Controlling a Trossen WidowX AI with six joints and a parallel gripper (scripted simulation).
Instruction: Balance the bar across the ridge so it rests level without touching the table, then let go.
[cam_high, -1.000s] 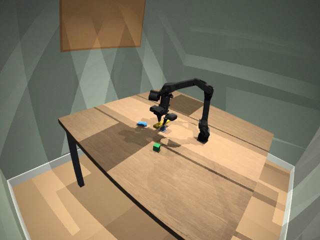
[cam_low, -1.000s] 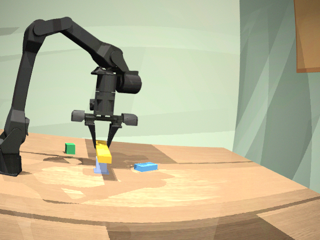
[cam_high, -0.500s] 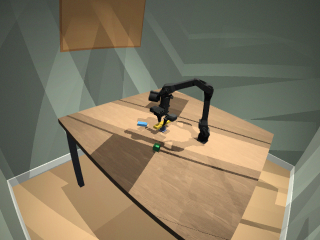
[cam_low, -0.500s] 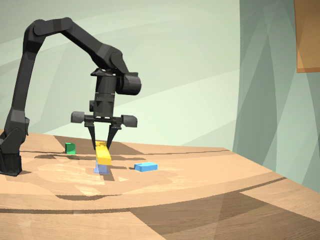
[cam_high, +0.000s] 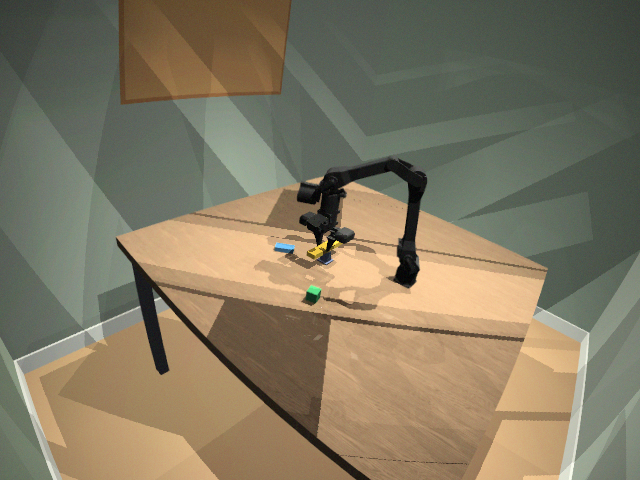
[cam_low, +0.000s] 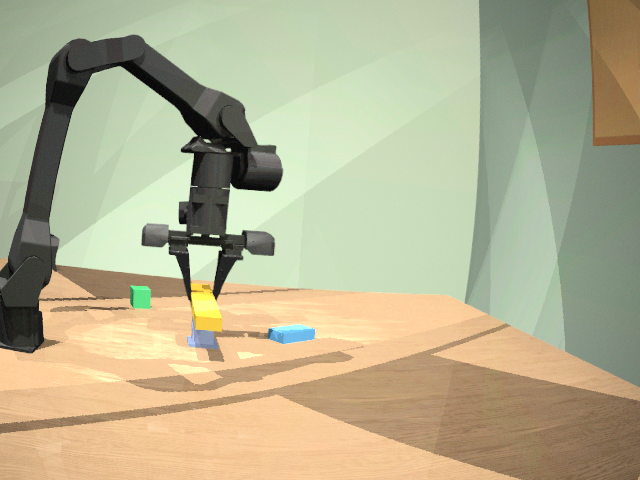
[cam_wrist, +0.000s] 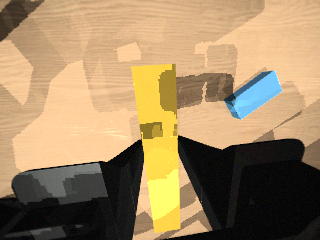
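Now: gripper tip 3 cm to the left of the yellow bar. The rest, counted from my gripper tip: blue block: 14 cm ahead, 4 cm to the left, 5 cm below; then green cube: 11 cm behind, 17 cm to the left, 4 cm below.
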